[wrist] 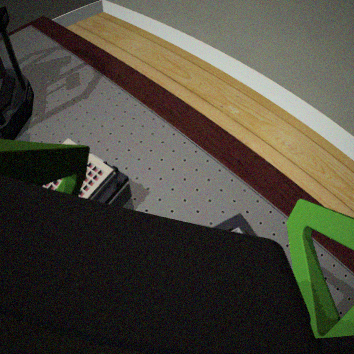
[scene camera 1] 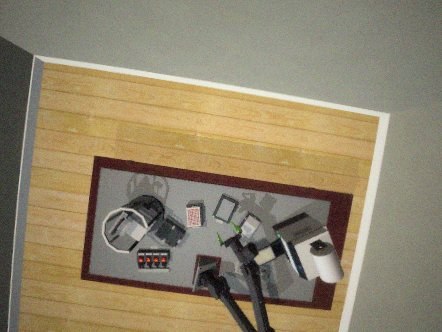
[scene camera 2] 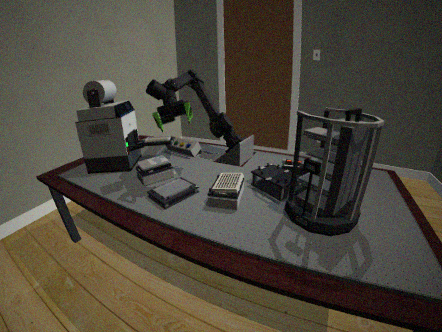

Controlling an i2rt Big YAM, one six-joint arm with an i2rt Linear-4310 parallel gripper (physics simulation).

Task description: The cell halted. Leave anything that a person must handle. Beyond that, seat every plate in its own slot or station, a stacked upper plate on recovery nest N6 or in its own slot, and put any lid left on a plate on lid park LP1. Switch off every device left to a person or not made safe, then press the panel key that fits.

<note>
My gripper (scene camera 2: 175,126) is open, with nothing in its grasp. Also in view: a red-edged well plate (wrist: 98,174) and a round plate hotel (wrist: 23,92).
My gripper also shows in the wrist view (wrist: 197,187).
</note>
